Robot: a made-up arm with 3 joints. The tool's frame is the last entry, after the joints. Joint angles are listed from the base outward. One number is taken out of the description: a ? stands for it. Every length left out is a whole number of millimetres.
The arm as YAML. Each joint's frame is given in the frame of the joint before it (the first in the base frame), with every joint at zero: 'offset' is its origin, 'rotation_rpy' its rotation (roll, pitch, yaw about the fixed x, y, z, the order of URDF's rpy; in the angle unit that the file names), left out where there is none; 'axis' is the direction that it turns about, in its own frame. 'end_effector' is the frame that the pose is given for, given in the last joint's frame.
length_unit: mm
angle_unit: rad
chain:
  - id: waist
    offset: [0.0, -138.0, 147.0]
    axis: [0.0, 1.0, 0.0]
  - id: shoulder
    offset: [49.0, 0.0, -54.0]
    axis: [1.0, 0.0, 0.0]
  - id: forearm
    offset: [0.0, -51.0, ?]
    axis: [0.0, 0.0, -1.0]
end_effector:
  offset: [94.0, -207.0, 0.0]
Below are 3 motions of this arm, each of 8 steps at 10 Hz.
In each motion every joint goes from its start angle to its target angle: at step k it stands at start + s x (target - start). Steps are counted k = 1, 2, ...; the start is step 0. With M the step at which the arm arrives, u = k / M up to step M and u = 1 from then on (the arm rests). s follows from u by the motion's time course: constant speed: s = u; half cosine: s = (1 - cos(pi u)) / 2; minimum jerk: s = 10 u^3 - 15 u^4 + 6 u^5.
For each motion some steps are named. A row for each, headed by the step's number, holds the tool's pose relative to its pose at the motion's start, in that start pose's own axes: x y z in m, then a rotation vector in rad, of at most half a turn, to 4 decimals.
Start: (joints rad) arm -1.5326 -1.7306 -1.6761
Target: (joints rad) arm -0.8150 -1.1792 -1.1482
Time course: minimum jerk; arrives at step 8
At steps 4, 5, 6, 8:
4: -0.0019 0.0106 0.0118 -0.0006 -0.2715 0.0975
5: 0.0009 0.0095 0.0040 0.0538 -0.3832 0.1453
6: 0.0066 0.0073 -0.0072 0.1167 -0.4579 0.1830
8: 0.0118 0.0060 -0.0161 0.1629 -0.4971 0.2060

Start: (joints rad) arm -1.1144 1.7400 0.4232
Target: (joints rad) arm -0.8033 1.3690 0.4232
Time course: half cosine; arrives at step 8
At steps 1, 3, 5, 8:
1: -0.0044 -0.0004 0.0040 -0.0121 -0.0075 -0.0117
3: -0.0358 -0.0003 0.0314 -0.0999 -0.0568 -0.0955
5: -0.0800 0.0088 0.0666 -0.2293 -0.1130 -0.2155
8: -0.1136 0.0235 0.0917 -0.3376 -0.1465 -0.3128

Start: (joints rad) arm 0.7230 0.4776 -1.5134
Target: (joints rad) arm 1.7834 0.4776 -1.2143
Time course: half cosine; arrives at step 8
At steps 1, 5, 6, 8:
1: -0.0071 -0.0044 -0.0094 0.0358 0.0023 -0.0299
5: -0.1374 0.0086 -0.1766 0.6476 0.1050 -0.5363
6: -0.1680 0.0369 -0.2113 0.7993 0.1496 -0.6572
8: -0.1934 0.0696 -0.2375 0.9365 0.1966 -0.7636

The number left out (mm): 138.0
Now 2 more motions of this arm.
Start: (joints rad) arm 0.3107 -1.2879 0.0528
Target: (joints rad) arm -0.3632 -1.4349 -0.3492
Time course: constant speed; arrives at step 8
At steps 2, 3, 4, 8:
2: -0.0187 -0.0079 0.0155 -0.0365 -0.0441 -0.0622
3: -0.0284 -0.0111 0.0229 -0.0561 -0.0624 -0.0939
4: -0.0383 -0.0138 0.0300 -0.0763 -0.0783 -0.1261
8: -0.0782 -0.0201 0.0553 -0.1581 -0.1160 -0.2591

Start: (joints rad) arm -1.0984 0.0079 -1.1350
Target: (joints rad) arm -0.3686 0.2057 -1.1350
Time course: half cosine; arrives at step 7
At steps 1, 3, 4, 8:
1: -0.0001 -0.0032 -0.0106 0.0369 0.0064 -0.0005
3: -0.0054 -0.0147 -0.0850 0.2892 0.0504 -0.0131
4: -0.0132 -0.0125 -0.1341 0.4539 0.0802 -0.0305
8: -0.0350 0.0097 -0.2153 0.7386 0.1355 -0.0779

